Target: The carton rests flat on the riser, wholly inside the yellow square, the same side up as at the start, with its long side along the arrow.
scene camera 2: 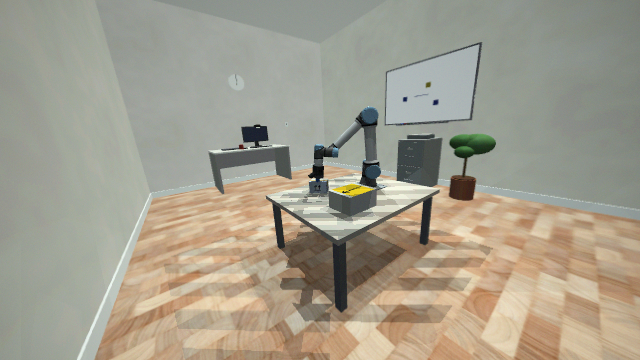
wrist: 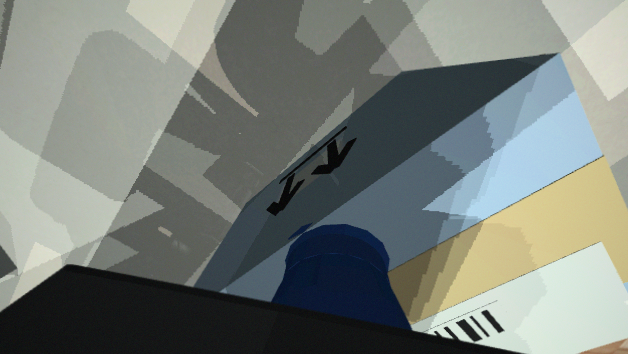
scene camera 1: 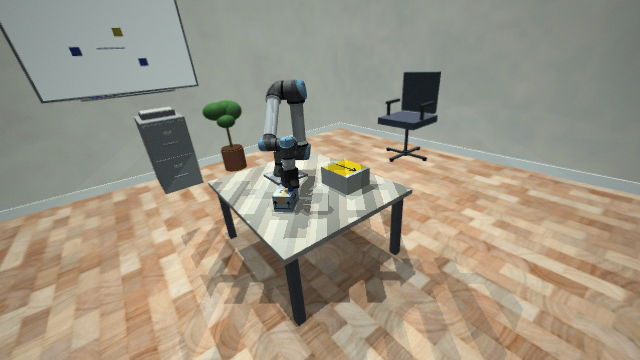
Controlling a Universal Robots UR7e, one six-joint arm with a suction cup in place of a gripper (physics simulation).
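The blue-grey carton (scene camera 1: 284,202) (scene camera 2: 318,188) (wrist: 525,125), with tan tape and a barcode label on top and upright arrows on one side, is upright at the table's left part in scene view 1. Whether a thin gap lies under it I cannot tell. My suction cup (scene camera 1: 290,187) (scene camera 2: 318,179) (wrist: 337,235) points down and touches the carton's top near the arrow-marked side's edge; it is shut on the carton. The grey riser (scene camera 1: 335,181) (scene camera 2: 341,203) stands apart from the carton, with the yellow square (scene camera 1: 336,168) (scene camera 2: 363,190) and its black arrow (scene camera 1: 346,167) (scene camera 2: 351,189) on top.
The table (scene camera 1: 300,240) (scene camera 2: 395,210) carries the arm's base, the carton and the riser. The riser stands higher than the table top, to the right of the carton in scene view 1. A cabinet (scene camera 1: 172,152), plant (scene camera 1: 233,157) and chair (scene camera 1: 407,120) stand away on the floor.
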